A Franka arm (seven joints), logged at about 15 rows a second.
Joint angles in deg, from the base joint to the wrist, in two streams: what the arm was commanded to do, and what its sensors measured. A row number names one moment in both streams.
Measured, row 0:
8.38, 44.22, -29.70, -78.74, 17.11, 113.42, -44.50
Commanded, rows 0 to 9:
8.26, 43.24, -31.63, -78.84, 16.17, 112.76, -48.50
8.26, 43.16, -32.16, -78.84, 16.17, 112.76, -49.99
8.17, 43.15, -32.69, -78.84, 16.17, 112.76, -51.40
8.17, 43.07, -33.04, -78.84, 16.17, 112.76, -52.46
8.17, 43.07, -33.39, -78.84, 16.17, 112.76, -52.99
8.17, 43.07, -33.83, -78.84, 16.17, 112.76, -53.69
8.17, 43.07, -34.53, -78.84, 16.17, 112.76, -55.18
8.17, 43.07, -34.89, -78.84, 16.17, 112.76, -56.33
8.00, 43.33, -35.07, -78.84, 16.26, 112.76, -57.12
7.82, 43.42, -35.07, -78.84, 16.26, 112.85, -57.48
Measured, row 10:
8.06, 44.00, -34.90, -78.64, 17.11, 113.42, -56.09
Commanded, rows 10 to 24:
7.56, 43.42, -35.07, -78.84, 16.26, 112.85, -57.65
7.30, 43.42, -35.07, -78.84, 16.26, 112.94, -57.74
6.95, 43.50, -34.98, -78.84, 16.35, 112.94, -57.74
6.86, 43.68, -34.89, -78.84, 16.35, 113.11, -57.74
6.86, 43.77, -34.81, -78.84, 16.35, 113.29, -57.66
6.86, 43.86, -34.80, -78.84, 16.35, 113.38, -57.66
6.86, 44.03, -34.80, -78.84, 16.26, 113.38, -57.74
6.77, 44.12, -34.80, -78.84, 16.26, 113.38, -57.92
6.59, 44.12, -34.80, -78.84, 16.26, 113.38, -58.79
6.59, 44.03, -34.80, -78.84, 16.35, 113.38, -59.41
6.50, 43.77, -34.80, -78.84, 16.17, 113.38, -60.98
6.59, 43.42, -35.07, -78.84, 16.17, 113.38, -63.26
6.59, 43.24, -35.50, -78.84, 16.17, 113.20, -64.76
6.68, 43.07, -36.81, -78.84, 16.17, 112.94, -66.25
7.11, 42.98, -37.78, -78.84, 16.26, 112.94, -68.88
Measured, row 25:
6.87, 44.31, -36.23, -78.55, 17.11, 113.46, -64.87
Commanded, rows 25 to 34:
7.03, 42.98, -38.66, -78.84, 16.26, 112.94, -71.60
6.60, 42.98, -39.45, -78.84, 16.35, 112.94, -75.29
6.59, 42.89, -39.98, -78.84, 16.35, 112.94, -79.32
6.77, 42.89, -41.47, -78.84, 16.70, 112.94, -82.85
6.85, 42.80, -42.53, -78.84, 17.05, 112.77, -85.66
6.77, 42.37, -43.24, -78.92, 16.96, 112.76, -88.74
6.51, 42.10, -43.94, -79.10, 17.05, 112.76, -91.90
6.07, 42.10, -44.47, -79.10, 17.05, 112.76, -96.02
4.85, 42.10, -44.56, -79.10, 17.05, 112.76, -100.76
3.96, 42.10, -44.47, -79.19, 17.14, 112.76, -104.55
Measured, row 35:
5.58, 43.39, -44.61, -78.43, 17.11, 113.41, -97.28
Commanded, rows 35 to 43:
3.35, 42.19, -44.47, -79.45, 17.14, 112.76, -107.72
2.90, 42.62, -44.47, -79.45, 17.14, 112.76, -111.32
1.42, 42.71, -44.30, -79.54, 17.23, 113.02, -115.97
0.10, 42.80, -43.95, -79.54, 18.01, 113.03, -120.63
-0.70, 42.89, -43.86, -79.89, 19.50, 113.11, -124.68
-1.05, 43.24, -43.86, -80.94, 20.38, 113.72, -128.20
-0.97, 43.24, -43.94, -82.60, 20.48, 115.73, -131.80
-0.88, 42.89, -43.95, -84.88, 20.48, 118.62, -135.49
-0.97, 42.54, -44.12, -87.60, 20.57, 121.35, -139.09
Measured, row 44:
-1.40, 43.65, -44.17, -82.62, 19.52, 116.61, -132.64
